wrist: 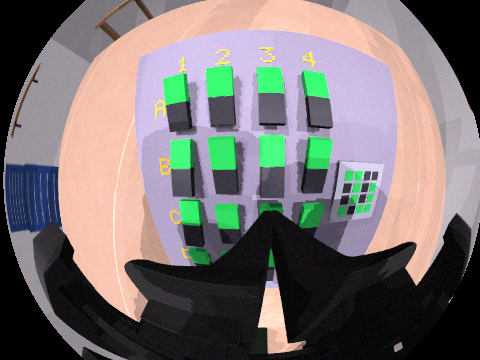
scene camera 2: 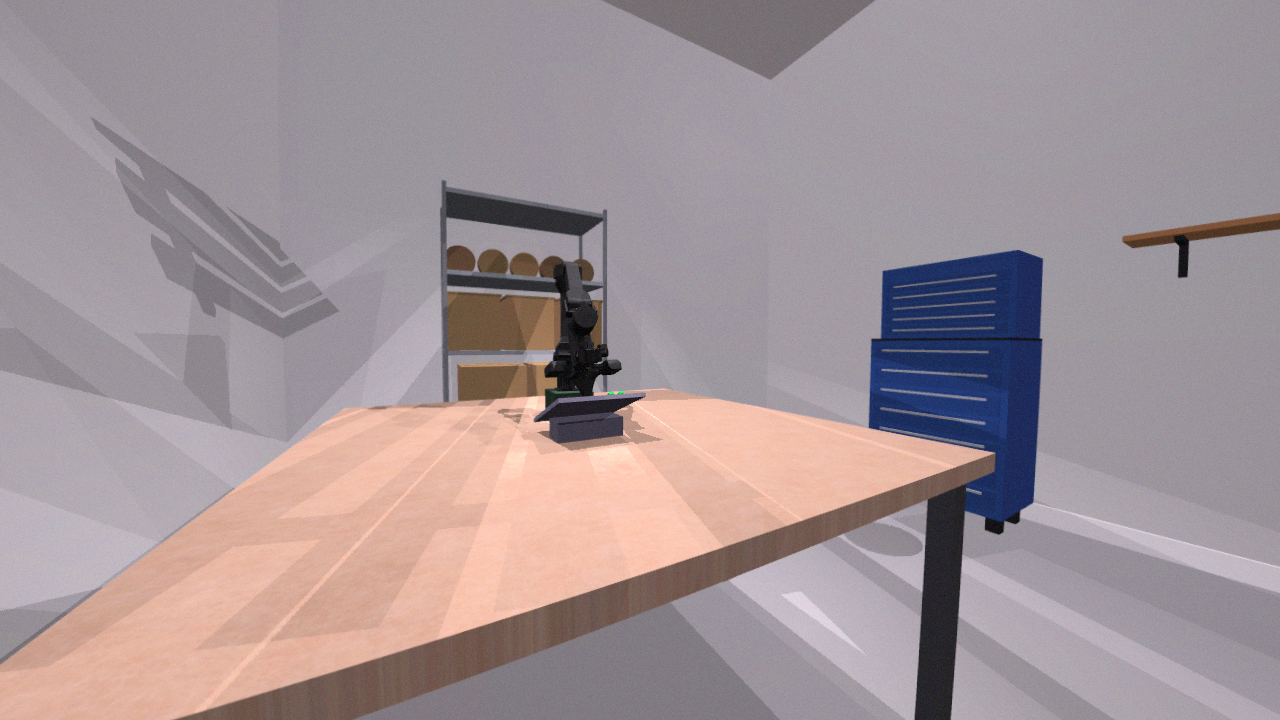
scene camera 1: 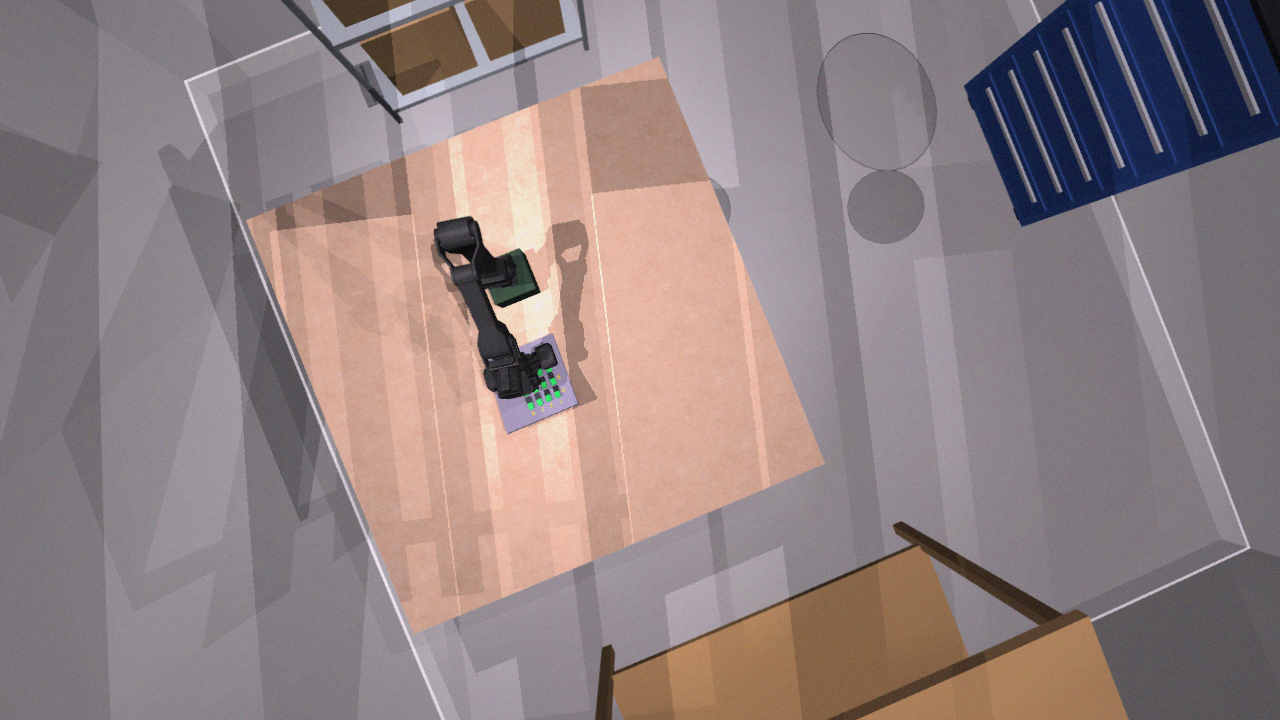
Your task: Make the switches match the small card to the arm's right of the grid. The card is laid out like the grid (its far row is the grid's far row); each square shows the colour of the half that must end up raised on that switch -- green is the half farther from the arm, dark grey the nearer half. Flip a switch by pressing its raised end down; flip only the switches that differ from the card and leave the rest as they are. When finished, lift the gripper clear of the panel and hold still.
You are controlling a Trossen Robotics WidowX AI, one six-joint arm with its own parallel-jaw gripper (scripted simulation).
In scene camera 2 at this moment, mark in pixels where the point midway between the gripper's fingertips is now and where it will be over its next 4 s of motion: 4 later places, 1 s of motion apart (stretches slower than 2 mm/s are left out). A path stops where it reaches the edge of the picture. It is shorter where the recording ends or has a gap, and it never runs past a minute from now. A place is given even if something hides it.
The gripper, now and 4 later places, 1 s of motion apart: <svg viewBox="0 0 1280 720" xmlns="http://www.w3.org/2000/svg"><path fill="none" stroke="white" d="M588 401L586 382L591 398L592 404L590 396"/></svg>
